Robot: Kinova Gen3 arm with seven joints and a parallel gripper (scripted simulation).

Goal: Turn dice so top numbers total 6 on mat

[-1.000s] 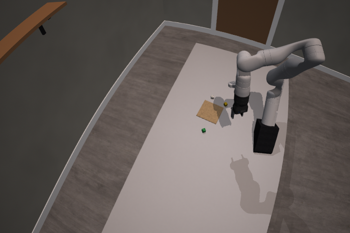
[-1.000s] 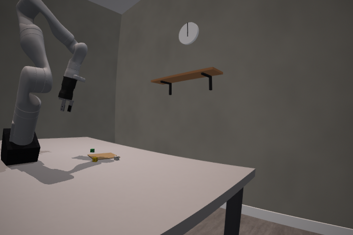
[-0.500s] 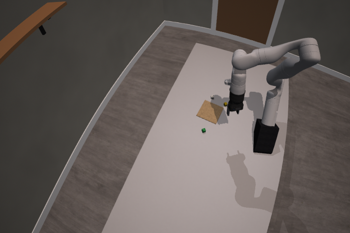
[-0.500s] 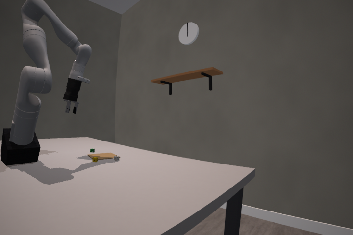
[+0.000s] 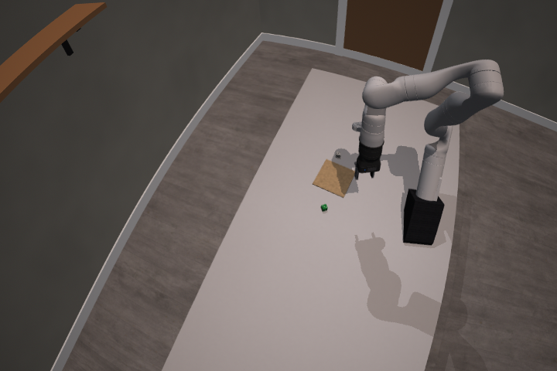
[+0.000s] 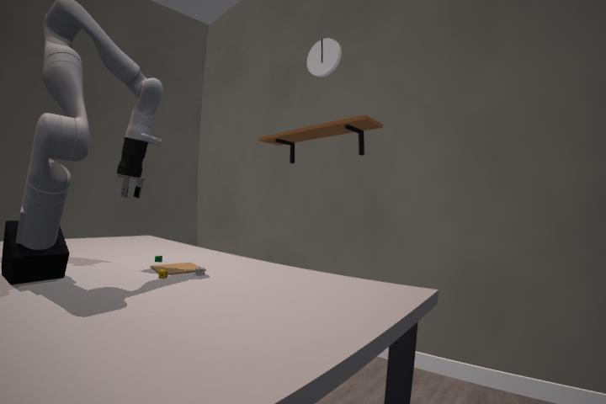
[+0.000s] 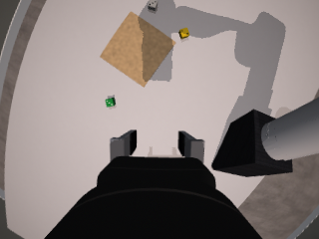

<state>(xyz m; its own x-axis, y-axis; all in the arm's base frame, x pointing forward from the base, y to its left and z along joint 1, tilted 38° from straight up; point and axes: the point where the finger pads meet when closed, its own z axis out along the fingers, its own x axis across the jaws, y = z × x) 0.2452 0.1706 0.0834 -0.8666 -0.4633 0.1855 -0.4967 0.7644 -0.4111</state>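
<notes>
My gripper is now 230 mm above the white die, 220 mm to the left of it and 140 mm short of it. From my hand the other things lie so: green die (230 mm below, 110 mm ahead, 50 mm to the left); yellow die (230 mm below, 190 mm to the right, 30 mm ahead); tan mat (240 mm below, 120 mm ahead, 100 mm to the right).
</notes>
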